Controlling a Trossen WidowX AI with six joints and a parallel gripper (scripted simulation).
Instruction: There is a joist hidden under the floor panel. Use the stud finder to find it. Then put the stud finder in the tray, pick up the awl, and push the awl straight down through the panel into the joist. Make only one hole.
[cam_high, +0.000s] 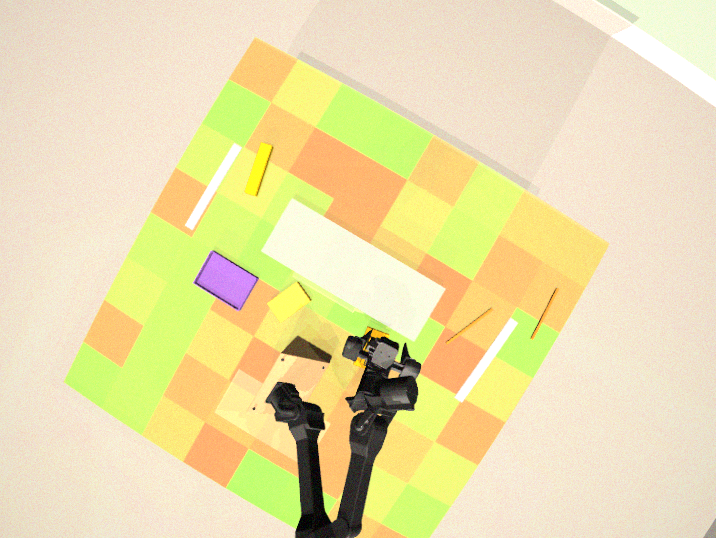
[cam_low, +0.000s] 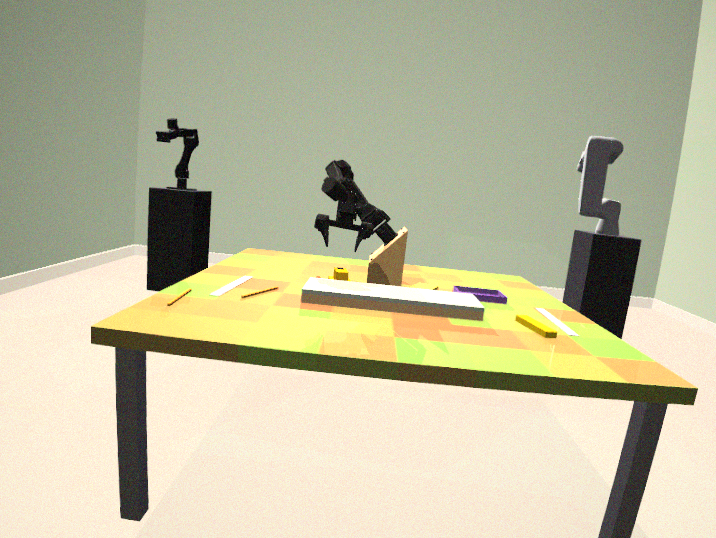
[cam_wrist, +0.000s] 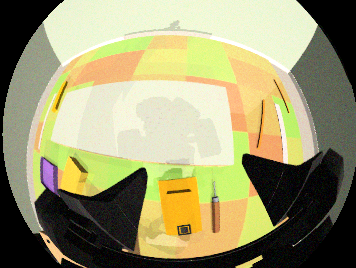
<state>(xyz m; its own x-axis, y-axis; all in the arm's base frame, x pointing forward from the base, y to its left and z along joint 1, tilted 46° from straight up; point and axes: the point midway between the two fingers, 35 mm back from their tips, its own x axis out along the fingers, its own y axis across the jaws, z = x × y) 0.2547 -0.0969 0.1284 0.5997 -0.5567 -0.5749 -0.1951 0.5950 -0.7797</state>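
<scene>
Now: gripper tip 9 cm past the stud finder and 9 cm above it. From my gripper tip the other things lie so: awl (7 cm behind, 7 cm to the right, 13 cm below); purple tray (14 cm behind, 48 cm to the left, 13 cm below); yellow bar (20 cm ahead, 58 cm to the left, 13 cm below).
</scene>
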